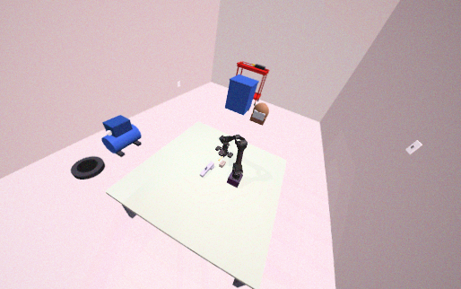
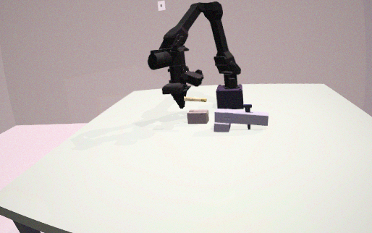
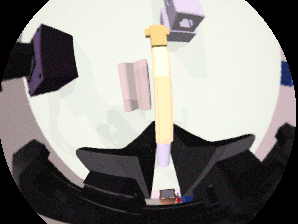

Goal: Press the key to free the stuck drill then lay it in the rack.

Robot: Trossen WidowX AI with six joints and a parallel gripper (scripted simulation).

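Now: the rack 5 cm to the left of my gripper tip, 4 cm below it and 2 cm behind it. Round my gripper tip: dark blue key 21 cm to the left, 11 cm ahead, 1 cm below; then drill 4 cm to the left, 3 cm above, 1 cm ahead; then lavender block 19 cm to the left, 10 cm ahead, 3 cm below.
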